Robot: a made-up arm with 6 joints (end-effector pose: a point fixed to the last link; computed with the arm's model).
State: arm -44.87 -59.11 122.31 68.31 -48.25 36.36
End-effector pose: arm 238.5 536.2 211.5 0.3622 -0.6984 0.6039 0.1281
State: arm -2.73 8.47 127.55 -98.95 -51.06 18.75
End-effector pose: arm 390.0 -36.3 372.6 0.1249 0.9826 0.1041 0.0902
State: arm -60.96 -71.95 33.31 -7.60 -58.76 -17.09
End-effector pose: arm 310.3 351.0 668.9 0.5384 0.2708 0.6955 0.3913
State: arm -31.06 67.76 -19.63 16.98 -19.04 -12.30
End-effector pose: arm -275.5 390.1 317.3 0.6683 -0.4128 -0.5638 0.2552
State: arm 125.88 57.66 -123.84 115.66 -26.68 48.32
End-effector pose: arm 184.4 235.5 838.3 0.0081 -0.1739 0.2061 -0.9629
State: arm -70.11 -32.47 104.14 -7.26 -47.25 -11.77
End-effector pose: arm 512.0 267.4 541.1 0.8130 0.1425 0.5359 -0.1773
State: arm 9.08 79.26 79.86 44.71 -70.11 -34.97
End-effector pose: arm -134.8 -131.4 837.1 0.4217 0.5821 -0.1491 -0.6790
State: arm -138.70 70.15 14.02 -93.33 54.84 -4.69
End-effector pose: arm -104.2 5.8 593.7 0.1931 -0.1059 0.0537 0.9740
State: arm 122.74 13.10 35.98 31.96 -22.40 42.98
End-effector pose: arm -94.0 -290.1 455.1 0.5957 0.7896 -0.0866 -0.1190
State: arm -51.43 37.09 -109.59 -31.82 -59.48 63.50
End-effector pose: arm -49.7 -240.2 173.7 0.0184 -0.8093 -0.4392 0.3897
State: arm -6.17 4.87 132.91 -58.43 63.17 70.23
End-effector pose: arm 347.0 104.9 812.7 0.9621 0.0866 0.0077 -0.2586
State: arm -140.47 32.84 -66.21 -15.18 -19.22 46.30
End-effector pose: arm -244.0 -231.3 749.7 0.2639 0.5694 0.0416 -0.7775
